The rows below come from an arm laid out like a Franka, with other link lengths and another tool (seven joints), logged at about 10 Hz.
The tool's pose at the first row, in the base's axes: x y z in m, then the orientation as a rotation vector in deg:
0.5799, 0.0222, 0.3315, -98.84, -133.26, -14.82
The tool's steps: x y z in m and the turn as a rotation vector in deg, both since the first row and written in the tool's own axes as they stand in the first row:
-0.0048, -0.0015, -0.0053, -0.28, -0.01, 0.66
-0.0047, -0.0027, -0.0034, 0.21, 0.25, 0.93
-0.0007, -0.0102, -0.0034, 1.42, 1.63, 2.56
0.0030, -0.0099, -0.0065, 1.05, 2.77, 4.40
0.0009, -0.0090, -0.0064, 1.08, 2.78, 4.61
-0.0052, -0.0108, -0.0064, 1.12, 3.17, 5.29
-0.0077, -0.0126, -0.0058, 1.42, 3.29, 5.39
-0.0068, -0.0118, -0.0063, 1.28, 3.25, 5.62
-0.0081, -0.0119, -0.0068, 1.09, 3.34, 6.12
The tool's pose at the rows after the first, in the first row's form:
0.5802, 0.0159, 0.3352, -99.71, -132.73, -15.03
0.5789, 0.0162, 0.3334, -99.65, -132.17, -14.60
0.5706, 0.0177, 0.3345, -100.14, -129.38, -13.97
0.5701, 0.0203, 0.3386, -101.69, -126.96, -14.98
0.5716, 0.0186, 0.3379, -101.90, -126.75, -14.92
0.5715, 0.0125, 0.3361, -102.39, -125.83, -15.05
0.5705, 0.0099, 0.3348, -102.29, -125.58, -14.77
0.5710, 0.0108, 0.3355, -102.62, -125.42, -14.87
0.5713, 0.0094, 0.3356, -103.19, -124.93, -15.07

